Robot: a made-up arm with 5 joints. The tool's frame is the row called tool.
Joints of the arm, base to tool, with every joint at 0 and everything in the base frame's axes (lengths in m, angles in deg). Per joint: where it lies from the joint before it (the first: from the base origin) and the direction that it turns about. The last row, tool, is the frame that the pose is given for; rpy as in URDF.
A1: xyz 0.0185 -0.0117 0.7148 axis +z
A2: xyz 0.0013 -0.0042 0.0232 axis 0 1 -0.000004
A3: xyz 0.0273 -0.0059 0.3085 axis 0 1 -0.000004
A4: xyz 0.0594 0.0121 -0.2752 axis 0 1 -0.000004
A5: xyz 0.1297 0.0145 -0.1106 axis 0 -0.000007 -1
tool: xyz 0.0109 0.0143 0.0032 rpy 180 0 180
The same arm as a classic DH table. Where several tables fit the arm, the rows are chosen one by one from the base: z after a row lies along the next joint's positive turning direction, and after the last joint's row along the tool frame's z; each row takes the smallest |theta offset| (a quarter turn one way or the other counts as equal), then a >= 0, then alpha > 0; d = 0 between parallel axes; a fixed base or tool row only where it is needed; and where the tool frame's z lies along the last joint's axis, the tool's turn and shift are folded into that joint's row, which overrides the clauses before.
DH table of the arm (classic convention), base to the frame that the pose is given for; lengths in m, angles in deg. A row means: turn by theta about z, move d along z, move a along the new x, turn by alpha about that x. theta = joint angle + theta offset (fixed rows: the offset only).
base (fixed): theta_offset -32.31; d 0; a 0.0219; alpha 0
A1: theta_offset 32.31; d 0.738; a 0.0013; alpha -90
A2: theta_offset -84.94; d 0; a 0.3097; alpha 0
A3: theta_offset -17.24; d 0; a -0.2815; alpha 0
A4: theta_offset -77.82; d 0.0165; a -0.1297; alpha 90
A5: theta_offset -52.68; d 0; a -0.018; alpha 0
tool (fixed): theta_offset 52.68; d 0.1074; a 0; alpha 0

